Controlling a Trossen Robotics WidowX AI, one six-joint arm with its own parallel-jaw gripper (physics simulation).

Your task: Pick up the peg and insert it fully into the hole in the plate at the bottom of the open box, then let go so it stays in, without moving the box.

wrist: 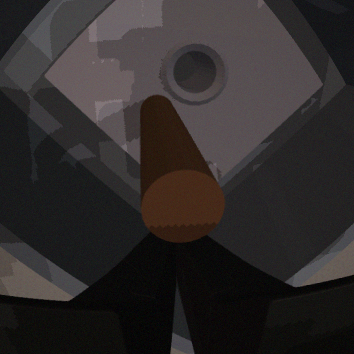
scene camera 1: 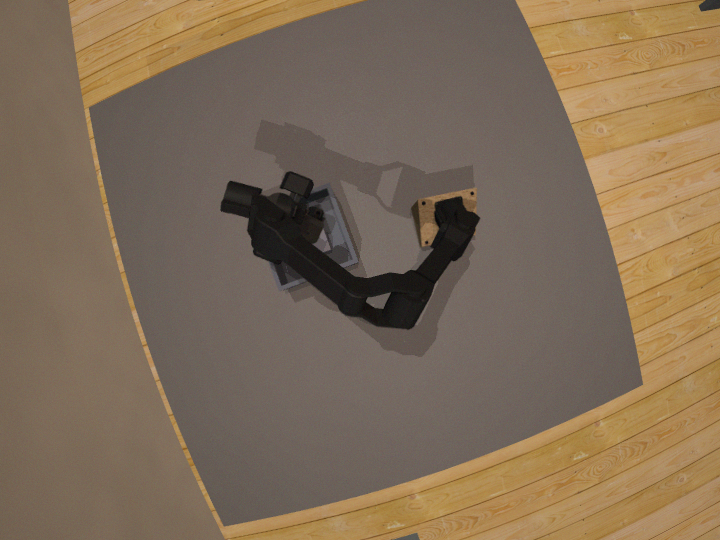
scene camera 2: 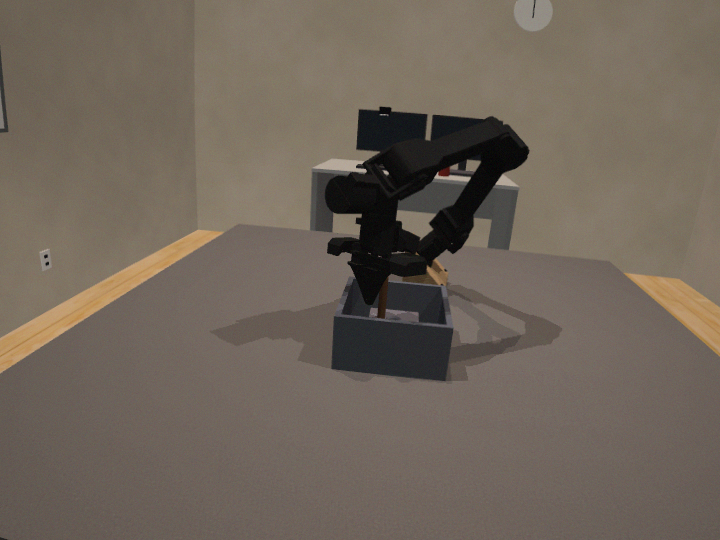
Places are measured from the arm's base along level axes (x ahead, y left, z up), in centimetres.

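Pixels of known places: gripper, between the fingertips: (wrist: 173,231) (scene camera 2: 368,304); arm's base, origin of its link: (scene camera 1: 449,210) (scene camera 2: 422,253).
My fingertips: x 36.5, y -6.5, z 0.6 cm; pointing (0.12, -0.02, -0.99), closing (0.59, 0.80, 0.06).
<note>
For each thing: its middle in the pictures, then the offset to it from my fingertips. Level surfaces: height alone.
- open grey-blue box, middle of its body: (wrist: 191,70) (scene camera 2: 393,324) (scene camera 1: 306,238) dz -4.6, dx -3.3, dy +4.2 cm
- pale plate, middle of its body: (wrist: 186,68) (scene camera 2: 392,331) (scene camera 1: 307,238) dz -6.1, dx -3.3, dy +4.2 cm
- brown peg, middle of its body: (wrist: 163,137) (scene camera 2: 382,298) dz +0.3, dx -2.9, dy +1.9 cm
- table, height of its surface: dz -9.5 cm
The open grey-blue box (scene camera 1: 344,224) (scene camera 2: 390,348) (wrist: 280,200) stands on the table. At its bottom lies a pale plate (scene camera 2: 407,316) (wrist: 270,75) with a round hole (wrist: 195,71). The brown peg (scene camera 2: 382,302) (wrist: 182,202) stands on end inside the box. Its lower end shows beside the hole, outside its ring, in the wrist view. My gripper (scene camera 2: 369,301) (wrist: 173,231) is shut and empty, pointing down into the box. Its fingertips are right beside the peg's upper part; whether they touch it is unclear. In scene camera 1 my arm hides the peg.
The box walls rise around the peg and the fingertips. My arm's base stands on a wooden block (scene camera 1: 428,225) (scene camera 2: 440,274) at the box's right in scene camera 1. A desk (scene camera 2: 503,200) with two monitors stands beyond the table (scene camera 1: 407,418) (scene camera 2: 290,453).
</note>
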